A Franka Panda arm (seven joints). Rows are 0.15 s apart.
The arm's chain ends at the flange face. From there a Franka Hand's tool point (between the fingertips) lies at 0.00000 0.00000 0.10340 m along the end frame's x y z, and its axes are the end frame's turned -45 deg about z.
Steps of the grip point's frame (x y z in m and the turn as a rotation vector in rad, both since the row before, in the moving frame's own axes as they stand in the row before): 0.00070, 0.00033, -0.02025, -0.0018, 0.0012, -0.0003; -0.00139, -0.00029, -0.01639, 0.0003, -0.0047, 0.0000; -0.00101, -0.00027, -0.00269, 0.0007, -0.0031, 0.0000
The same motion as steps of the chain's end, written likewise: 0.00051, -0.00031, -0.02025, -0.0004, 0.0021, -0.0003; -0.00082, 0.00046, -0.01639, -0.0031, -0.0035, 0.0000; -0.00063, 0.00035, -0.00269, -0.0017, -0.0027, 0.0000
